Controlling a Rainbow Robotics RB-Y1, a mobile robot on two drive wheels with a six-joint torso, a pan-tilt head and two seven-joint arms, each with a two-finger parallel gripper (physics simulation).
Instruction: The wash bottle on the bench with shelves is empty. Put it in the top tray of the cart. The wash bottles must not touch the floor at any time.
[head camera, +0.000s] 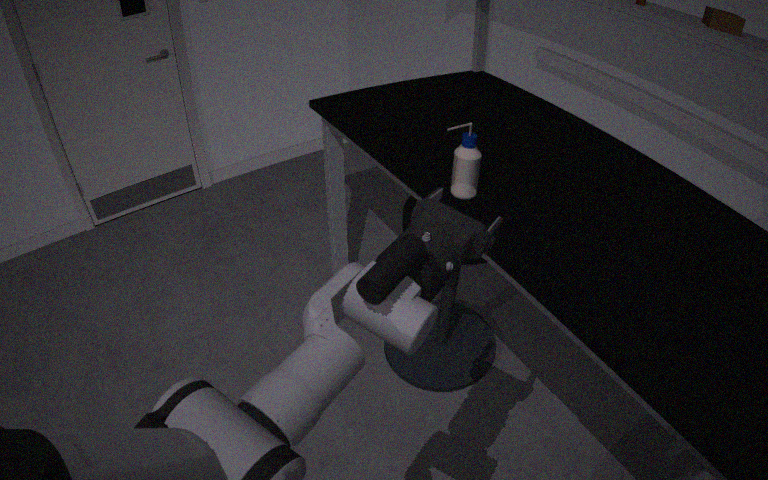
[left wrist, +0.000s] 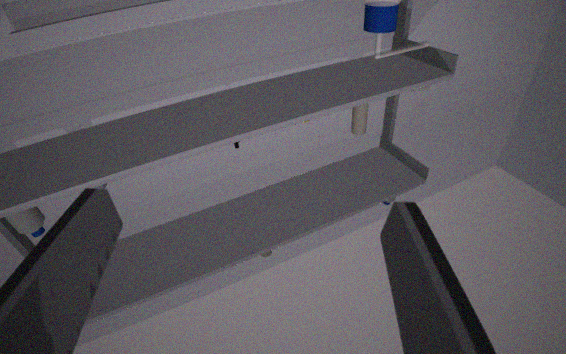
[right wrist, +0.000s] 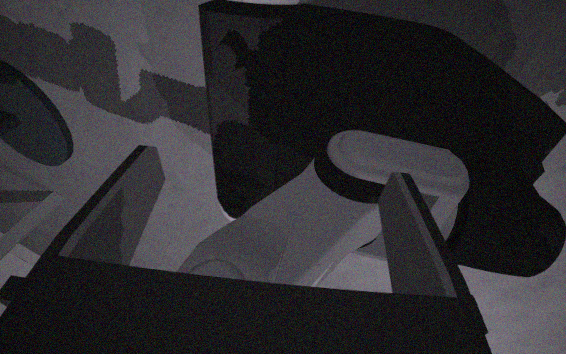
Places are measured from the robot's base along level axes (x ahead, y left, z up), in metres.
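Pixels of known places: left gripper, between the fingertips: (head camera: 469, 206) (left wrist: 250, 213); right gripper, between the fingertips: (right wrist: 272, 174).
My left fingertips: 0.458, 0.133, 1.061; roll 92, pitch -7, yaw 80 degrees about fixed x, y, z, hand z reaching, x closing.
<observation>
Behind a point stands the place of what it marks, as x, y, z.
The wash bottle (head camera: 466, 169) @(0.690, 0.191, 0.991) stands upright on the black top of the bench (head camera: 572, 209) @(0.769, -0.059, 0.915), near its left front edge. It is pale with a blue cap and a bent spout. Its cap (left wrist: 381, 18) @(0.703, 0.197, 1.045) and spout show upside down at the top right in the left wrist view. My left gripper (head camera: 467, 208) @(0.458, 0.133, 1.061) (left wrist: 250, 213) @(0.458, 0.133, 1.061) is open and empty at the bench's front edge, just in front of the bottle and apart from it. My right gripper (right wrist: 272, 174) @(-0.147, -0.237, 0.537) is open and empty, low beside the robot's own body. The cart does not show.
A stool's round base (head camera: 441, 362) (right wrist: 47, 125) stands on the floor below the left gripper. A bench leg (head camera: 335, 198) @(1.059, 0.728, 0.536) is at its left. Shelves (left wrist: 225, 110) hang above the bench; a brown box (head camera: 724, 21) @(0.956, -0.319, 1.395) is at the upper right. A door (head camera: 107, 96) @(1.164, 2.243, 0.776) is at the left.
</observation>
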